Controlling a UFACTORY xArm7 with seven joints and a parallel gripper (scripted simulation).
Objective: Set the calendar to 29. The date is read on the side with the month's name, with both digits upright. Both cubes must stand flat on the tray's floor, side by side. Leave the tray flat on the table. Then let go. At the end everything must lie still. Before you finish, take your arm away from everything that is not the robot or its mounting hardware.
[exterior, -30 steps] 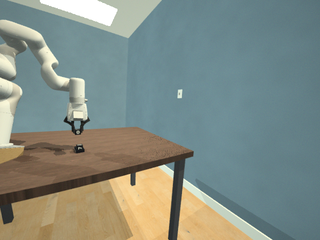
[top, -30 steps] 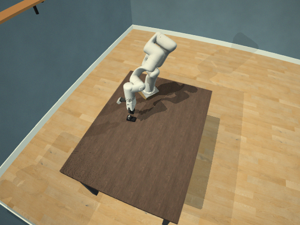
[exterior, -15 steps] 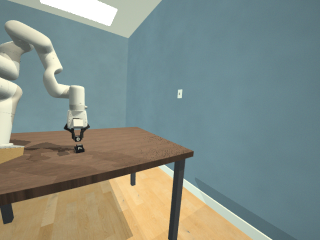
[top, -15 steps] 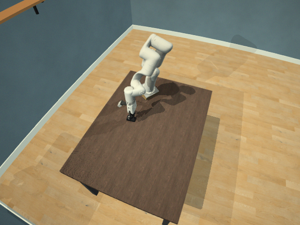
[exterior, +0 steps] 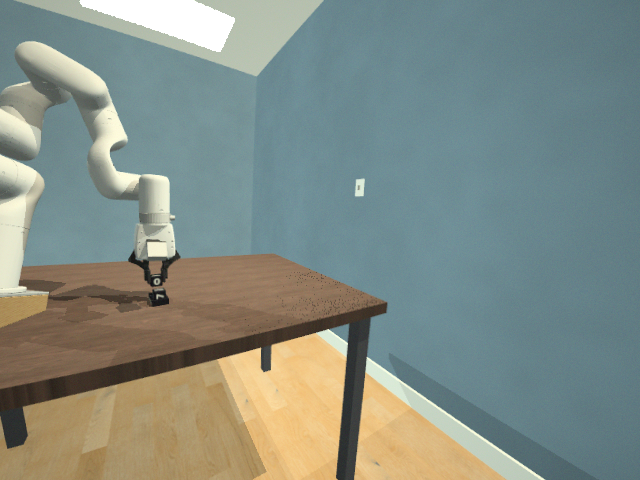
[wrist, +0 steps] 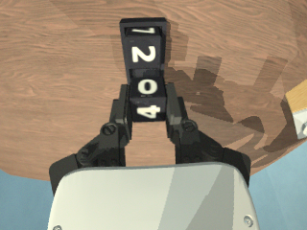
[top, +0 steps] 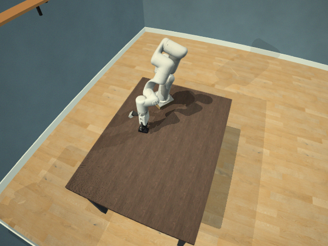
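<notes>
My hand is 6 cm above the black tray and 2 cm to the left of it.
</notes>
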